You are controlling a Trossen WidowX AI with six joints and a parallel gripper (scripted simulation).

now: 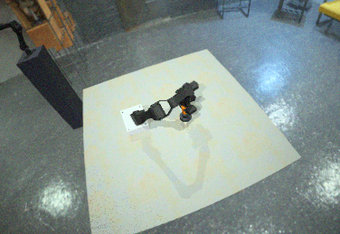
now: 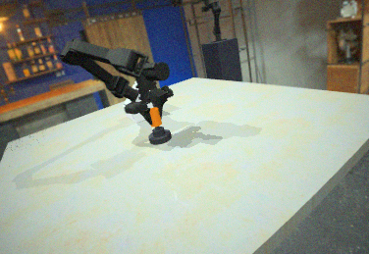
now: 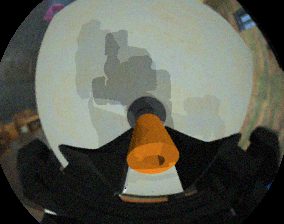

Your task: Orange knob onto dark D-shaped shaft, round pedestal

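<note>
The orange knob is 2 cm above my gripper tip. Also, from my gripper tip: dark round pedestal: 4 cm below.
</note>
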